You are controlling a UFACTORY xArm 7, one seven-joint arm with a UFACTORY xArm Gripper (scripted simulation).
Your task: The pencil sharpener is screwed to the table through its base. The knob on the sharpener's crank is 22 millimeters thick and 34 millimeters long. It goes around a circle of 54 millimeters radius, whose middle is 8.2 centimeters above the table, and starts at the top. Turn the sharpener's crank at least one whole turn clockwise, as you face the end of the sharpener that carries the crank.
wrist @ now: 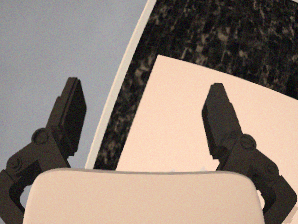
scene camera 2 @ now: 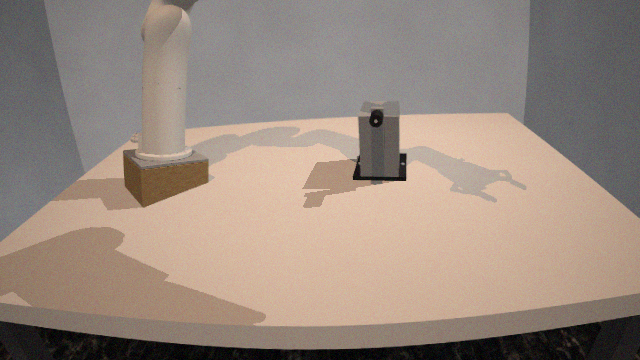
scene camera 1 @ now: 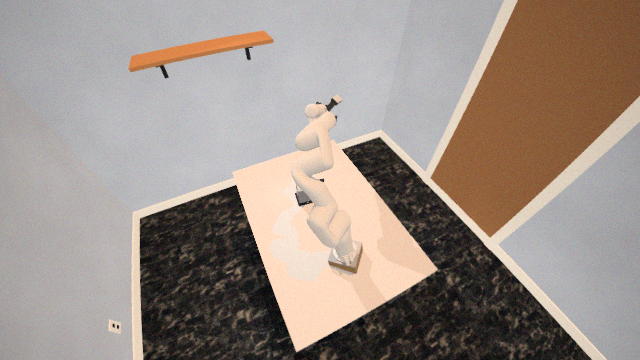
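Observation:
You'd find my gripper in the pictures, and there's a pencil sharpener in them too.

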